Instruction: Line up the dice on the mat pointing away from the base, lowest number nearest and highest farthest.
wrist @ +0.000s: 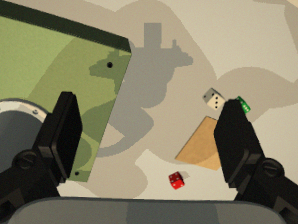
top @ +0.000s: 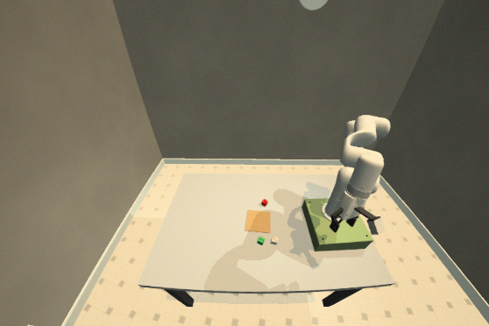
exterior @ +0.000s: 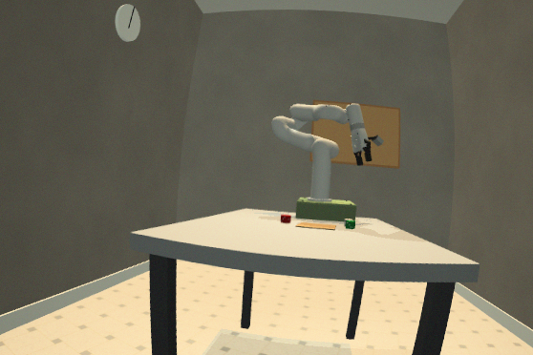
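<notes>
Right now my hand is 360 mm to the left of the red die, 270 mm above it and 210 mm short of it. The rest, counted from my hand: green die: 280 mm ahead, 270 mm below, 120 mm to the right; then white die: 270 mm below, 210 mm ahead, 110 mm to the right; then mat: 290 mm below, 270 mm ahead, 240 mm to the right.
</notes>
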